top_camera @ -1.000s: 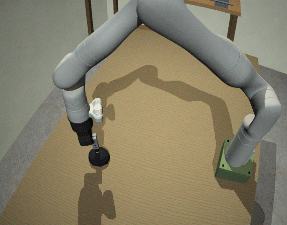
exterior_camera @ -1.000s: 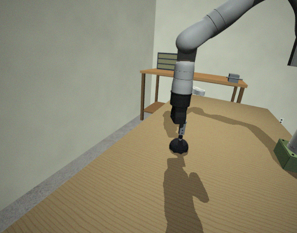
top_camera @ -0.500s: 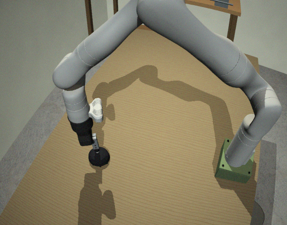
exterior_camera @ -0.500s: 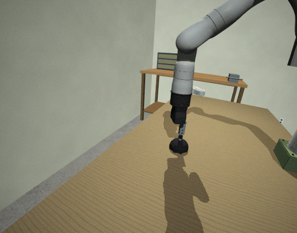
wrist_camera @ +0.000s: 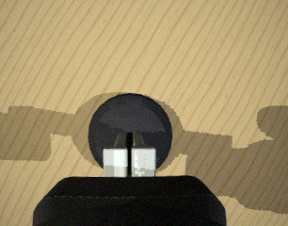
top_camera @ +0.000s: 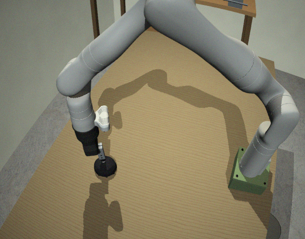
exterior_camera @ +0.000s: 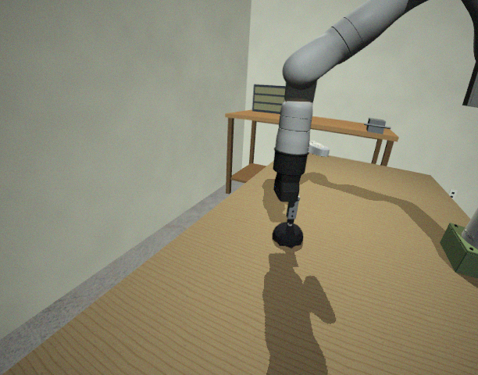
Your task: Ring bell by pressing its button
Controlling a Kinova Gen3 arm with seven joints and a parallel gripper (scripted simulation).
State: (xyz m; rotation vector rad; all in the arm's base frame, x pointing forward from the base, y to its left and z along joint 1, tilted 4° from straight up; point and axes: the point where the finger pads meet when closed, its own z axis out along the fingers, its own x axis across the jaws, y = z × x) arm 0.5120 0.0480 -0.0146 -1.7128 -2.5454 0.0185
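Now: hand 30 mm above the button. From my hand the other things lie so: bell (50 mm below).
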